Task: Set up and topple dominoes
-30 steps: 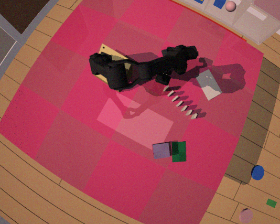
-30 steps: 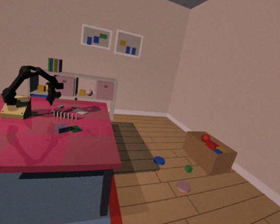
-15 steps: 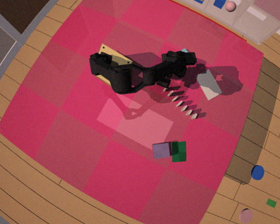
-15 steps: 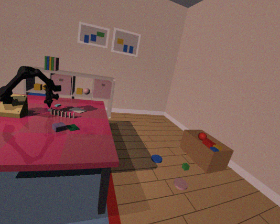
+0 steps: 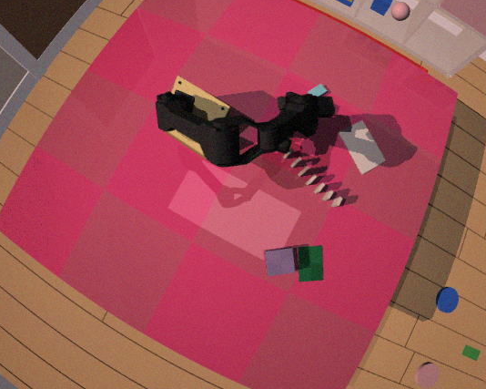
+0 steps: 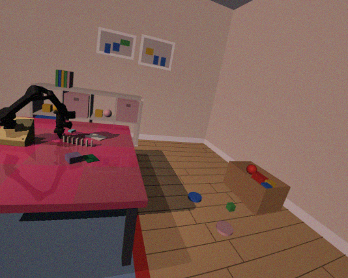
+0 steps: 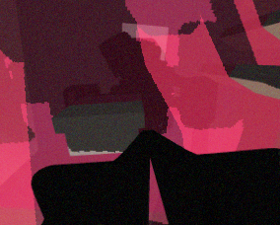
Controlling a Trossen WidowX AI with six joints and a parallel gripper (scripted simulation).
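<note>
Now: the cyan block 19 cm to the left of my gripper tip, 4 cm ahead of it and 1 cm above it. Also, from my gripper tip: purple block: 36 cm to the right, 17 cm ahead, 2 cm above; then green flat piece: 33 cm to the right, 26 cm ahead; then grey sheet: 26 cm ahead, 9 cm to the left.
</note>
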